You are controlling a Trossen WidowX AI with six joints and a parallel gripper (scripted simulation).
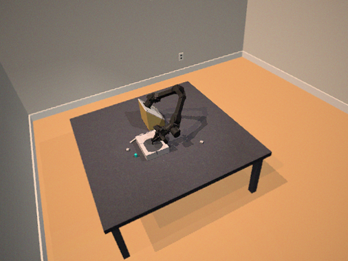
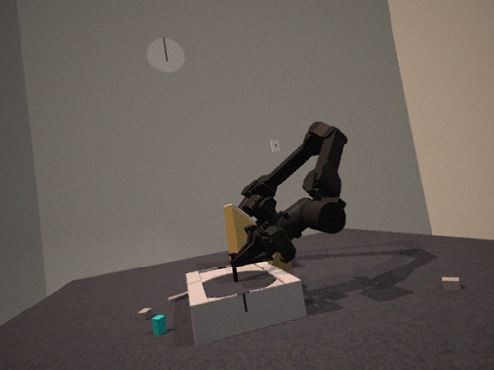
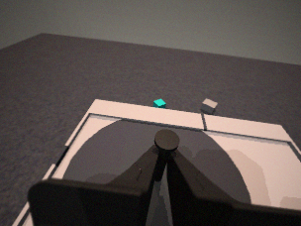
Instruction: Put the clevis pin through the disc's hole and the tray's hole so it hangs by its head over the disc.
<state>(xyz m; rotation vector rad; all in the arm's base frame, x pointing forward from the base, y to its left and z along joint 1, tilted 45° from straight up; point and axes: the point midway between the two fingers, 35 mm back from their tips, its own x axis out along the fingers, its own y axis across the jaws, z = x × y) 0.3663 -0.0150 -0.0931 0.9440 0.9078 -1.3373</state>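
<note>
Now: gripper tip 3 cm above the grey disc. Round my gripper tip: teal cube (14 cm to the right, 8 cm below, 1 cm ahead); rimmed tray (5 cm below, 3 cm behind, 1 cm to the left); clevis pin (1 cm below).
</note>
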